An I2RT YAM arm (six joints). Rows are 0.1 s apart.
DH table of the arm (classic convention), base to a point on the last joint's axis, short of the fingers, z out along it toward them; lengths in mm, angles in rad. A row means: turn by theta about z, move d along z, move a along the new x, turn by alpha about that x. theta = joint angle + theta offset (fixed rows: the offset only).
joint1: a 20, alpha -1.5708, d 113.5, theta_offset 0
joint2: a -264, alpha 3.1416, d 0, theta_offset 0
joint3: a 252.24, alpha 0, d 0, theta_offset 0.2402
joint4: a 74, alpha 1.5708, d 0, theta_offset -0.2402
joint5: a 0, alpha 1.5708, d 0, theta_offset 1.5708
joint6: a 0, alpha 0, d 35.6, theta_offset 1.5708
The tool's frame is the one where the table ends.
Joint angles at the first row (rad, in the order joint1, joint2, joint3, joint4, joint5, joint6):
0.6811, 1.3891, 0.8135, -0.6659, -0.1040, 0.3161
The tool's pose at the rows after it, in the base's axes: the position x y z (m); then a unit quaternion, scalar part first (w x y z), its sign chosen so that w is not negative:
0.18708 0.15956 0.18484 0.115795 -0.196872 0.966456 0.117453
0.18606 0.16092 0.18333 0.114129 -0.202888 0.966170 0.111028
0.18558 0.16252 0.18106 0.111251 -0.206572 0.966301 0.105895
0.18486 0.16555 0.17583 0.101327 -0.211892 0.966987 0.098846
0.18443 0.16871 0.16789 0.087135 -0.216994 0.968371 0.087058
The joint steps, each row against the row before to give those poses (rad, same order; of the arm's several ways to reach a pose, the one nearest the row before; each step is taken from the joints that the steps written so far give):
0.0111, 0.0069, 0.0000, -0.0049, 0.0073, -0.0103
0.0084, 0.0061, 0.0000, -0.0031, 0.0103, -0.0058
0.0072, 0.0099, 0.0000, 0.0000, 0.0072, -0.0015
0.0119, 0.0233, 0.0004, -0.0011, 0.0046, 0.0000
0.0118, 0.0343, 0.0000, -0.0019, 0.0084, 0.0000

